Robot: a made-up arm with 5 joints.
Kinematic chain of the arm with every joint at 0, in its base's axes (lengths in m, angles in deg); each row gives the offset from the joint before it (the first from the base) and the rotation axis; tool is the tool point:
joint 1: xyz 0 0 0.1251 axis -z
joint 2: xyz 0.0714 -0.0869 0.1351 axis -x
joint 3: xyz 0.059 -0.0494 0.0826 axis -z
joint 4: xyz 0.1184 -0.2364 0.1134 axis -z
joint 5: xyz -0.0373 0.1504 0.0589 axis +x
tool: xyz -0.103 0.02 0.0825
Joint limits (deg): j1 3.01..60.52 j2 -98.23..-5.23 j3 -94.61..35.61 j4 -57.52..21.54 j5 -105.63..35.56
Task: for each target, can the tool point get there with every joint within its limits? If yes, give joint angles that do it. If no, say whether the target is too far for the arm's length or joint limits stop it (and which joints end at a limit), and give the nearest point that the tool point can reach.
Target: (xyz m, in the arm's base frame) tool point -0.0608 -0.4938 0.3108
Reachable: yes | joints 37.44 -40.27 -76.18 -43.13 -73.12
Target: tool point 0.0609 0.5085 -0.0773
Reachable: no: joint limits stop it (at a limit: joint 1, joint 2, joint 4, joint 5) | nearest point -0.2861 -0.0427 0.0356 | short by 0.661 m
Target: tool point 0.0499 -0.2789 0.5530
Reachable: yes | joints 18.48 -16.41 22.02 9.83 -18.81
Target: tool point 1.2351 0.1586 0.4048
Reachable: no: too far | nearest point 0.4140 -0.2219 0.5849 | short by 0.923 m
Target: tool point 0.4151 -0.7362 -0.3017
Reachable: no: too far | nearest point 0.2509 -0.4451 -0.0428 | short by 0.423 m
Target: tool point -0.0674 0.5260 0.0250
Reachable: no: joint limits stop it (at a limit: joint 1, joint 2, joint 3, joint 4, joint 5) | nearest point -0.3017 -0.0271 0.0766 | short by 0.603 m
